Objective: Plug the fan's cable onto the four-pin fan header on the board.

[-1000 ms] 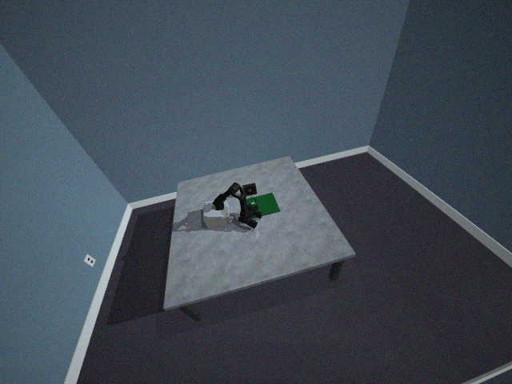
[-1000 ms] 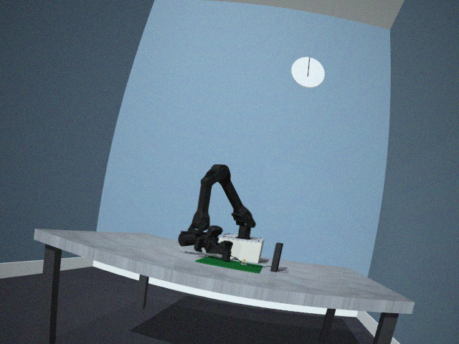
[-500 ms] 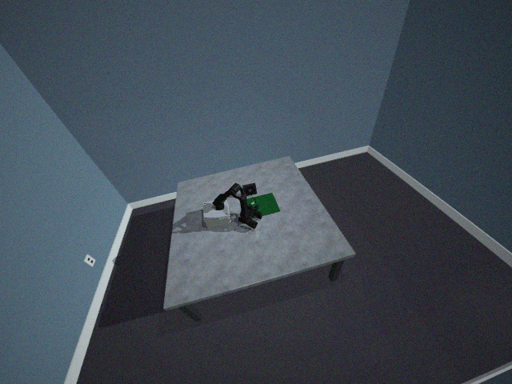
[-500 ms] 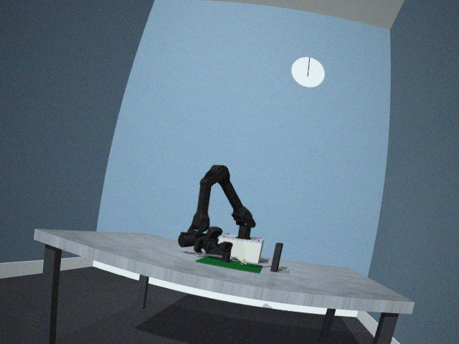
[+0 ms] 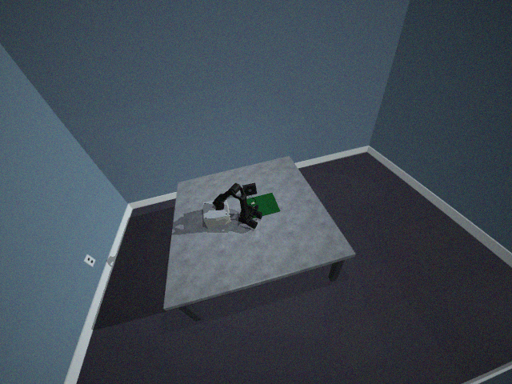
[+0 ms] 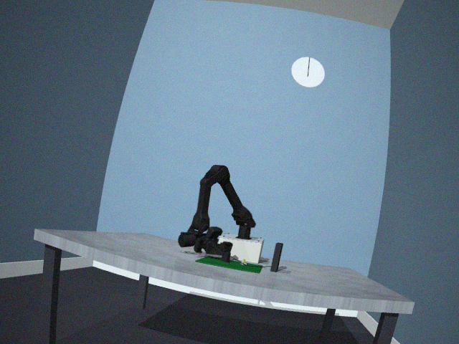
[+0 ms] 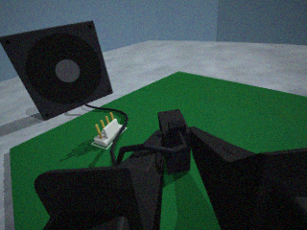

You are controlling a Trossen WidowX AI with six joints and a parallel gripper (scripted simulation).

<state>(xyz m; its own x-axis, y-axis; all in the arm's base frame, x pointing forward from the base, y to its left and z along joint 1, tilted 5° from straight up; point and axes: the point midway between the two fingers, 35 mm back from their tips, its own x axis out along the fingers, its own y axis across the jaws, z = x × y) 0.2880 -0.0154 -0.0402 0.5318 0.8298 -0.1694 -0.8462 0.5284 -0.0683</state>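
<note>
My gripper tip is 5 cm above the board, 4 cm to the right of it and 3 cm short of it. From my gripper tip the other things lie so: black fan plug 1 cm to the left, 1 cm below; then square black fan 20 cm to the left, 5 cm behind, 2 cm above.
</note>
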